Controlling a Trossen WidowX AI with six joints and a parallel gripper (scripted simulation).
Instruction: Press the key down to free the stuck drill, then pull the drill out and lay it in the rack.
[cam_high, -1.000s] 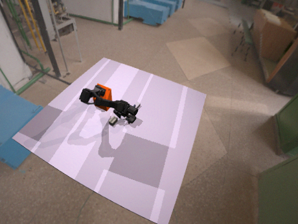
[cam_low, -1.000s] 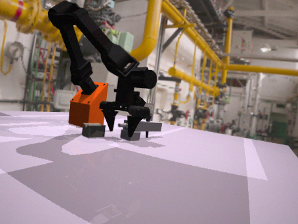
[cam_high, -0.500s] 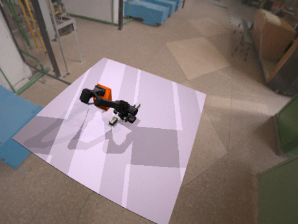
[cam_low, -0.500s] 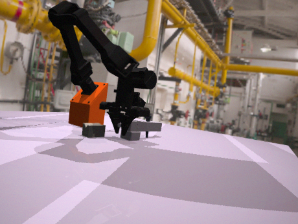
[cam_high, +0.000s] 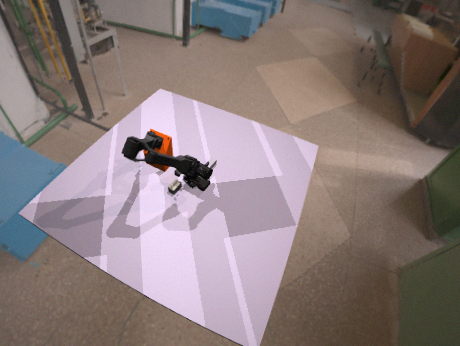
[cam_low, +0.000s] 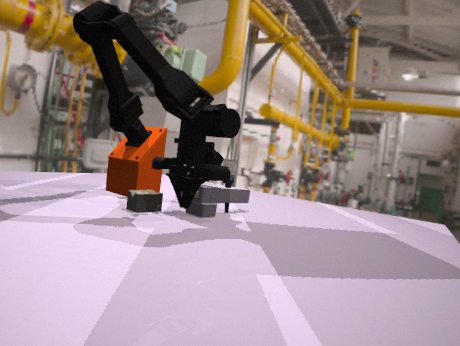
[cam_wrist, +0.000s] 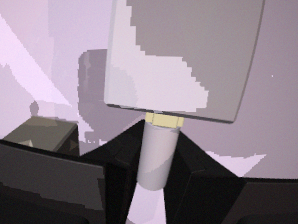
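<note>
Now: the drill 50 mm to the left of my gripper tip, 30 mm above it and 10 mm ahead of it. Also, from my gripper tip: dark key: 140 mm to the left, 30 mm above, 10 mm ahead; then grey-tan box: 80 mm behind, 40 mm to the right.
</note>
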